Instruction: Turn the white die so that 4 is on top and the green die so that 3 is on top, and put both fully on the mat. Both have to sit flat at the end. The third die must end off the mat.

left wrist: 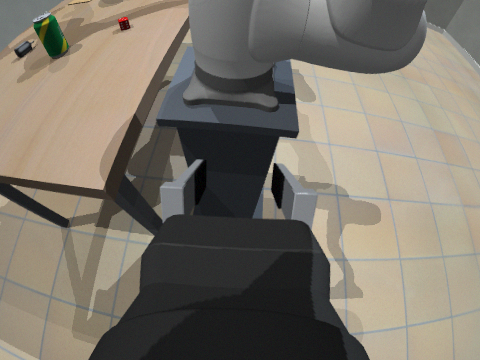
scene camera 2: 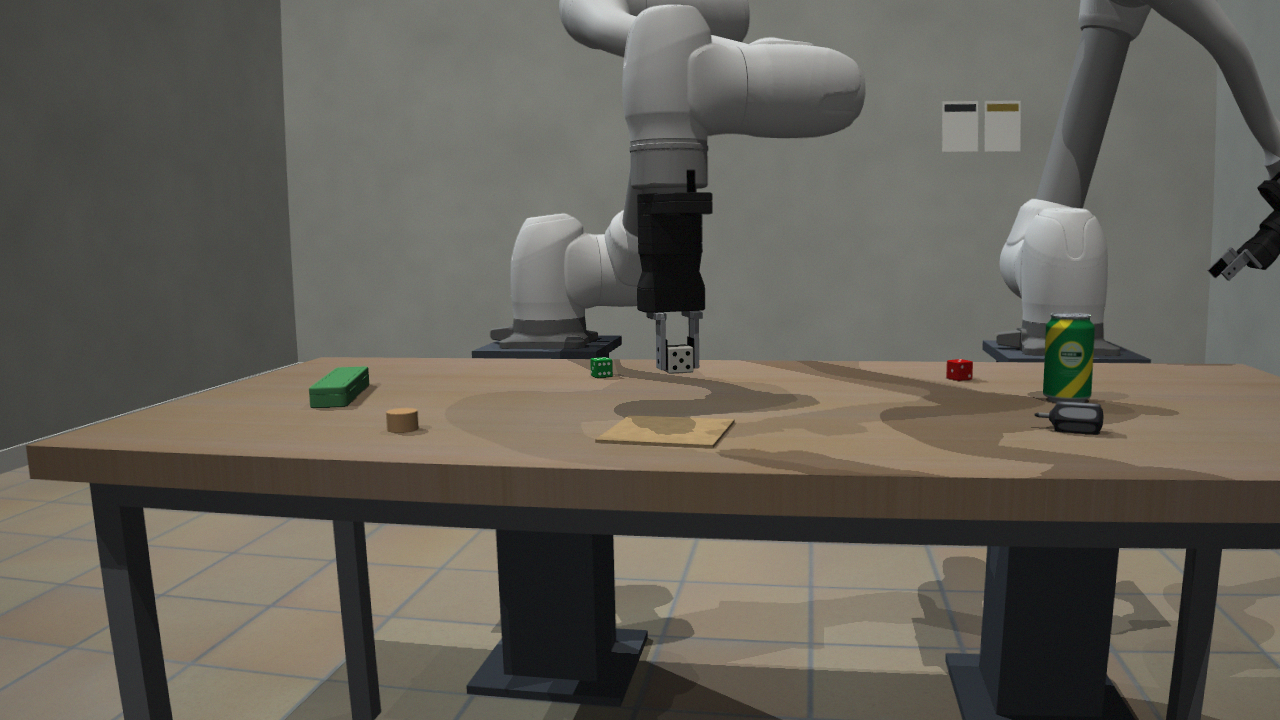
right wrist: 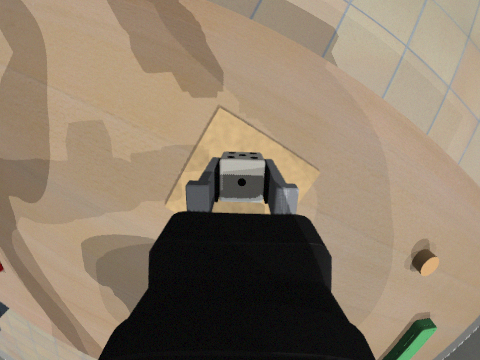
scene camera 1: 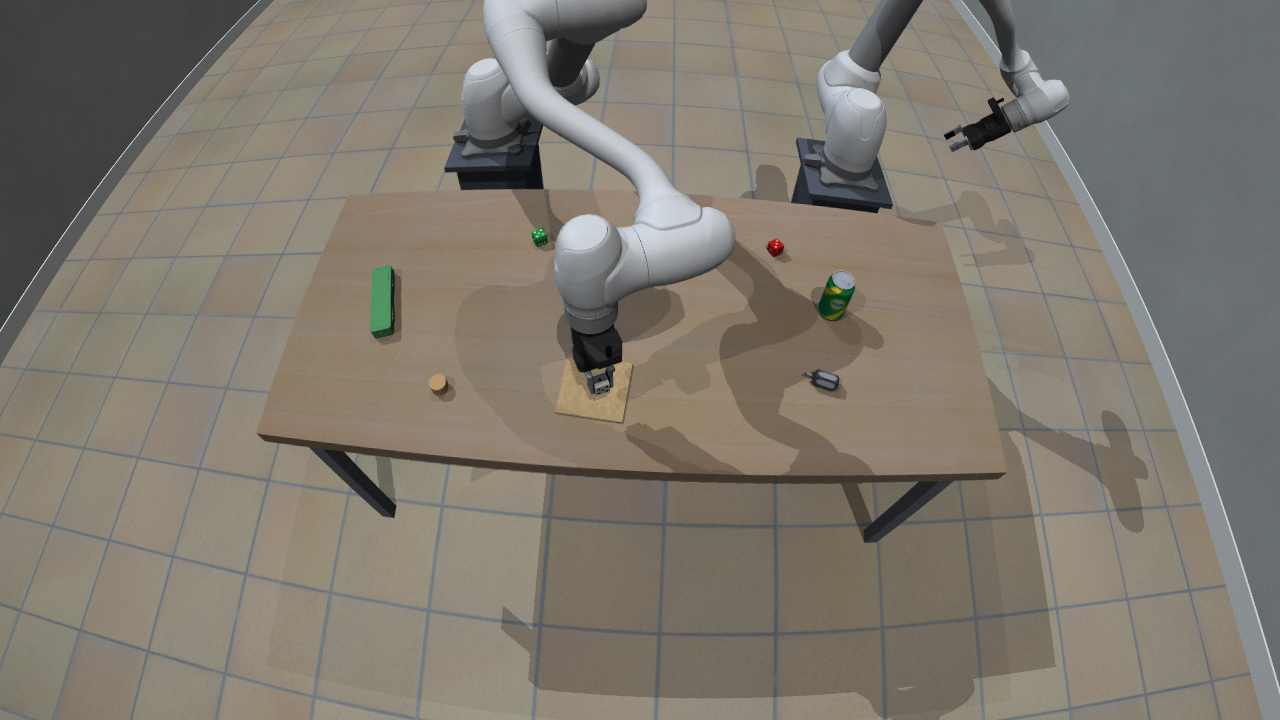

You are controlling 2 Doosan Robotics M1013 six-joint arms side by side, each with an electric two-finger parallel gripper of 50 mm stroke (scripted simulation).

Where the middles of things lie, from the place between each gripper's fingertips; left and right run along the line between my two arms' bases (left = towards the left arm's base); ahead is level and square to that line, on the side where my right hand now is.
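From my right hand [scene camera 2: 677, 368]: tan mat [scene camera 2: 637, 430] 10 cm below, 4 cm behind, 2 cm to the right; can [scene camera 2: 1069, 341] 30 cm behind, 50 cm to the left, 4 cm below; wooden disc [scene camera 2: 401, 420] 36 cm to the right, 9 cm below; dark grey object [scene camera 2: 1087, 418] 11 cm behind, 46 cm to the left, 9 cm below. By their middles, tan mat nearest to my right hand of the things named here.
From my left hand [scene camera 2: 1218, 275]: can 590 mm ahead, 430 mm to the right, 100 mm below; tan mat 850 mm ahead, 950 mm to the right, 160 mm below; dark grey object 790 mm ahead, 470 mm to the right, 140 mm below. By its middle, tan mat nearer to my right hand than to my left hand.
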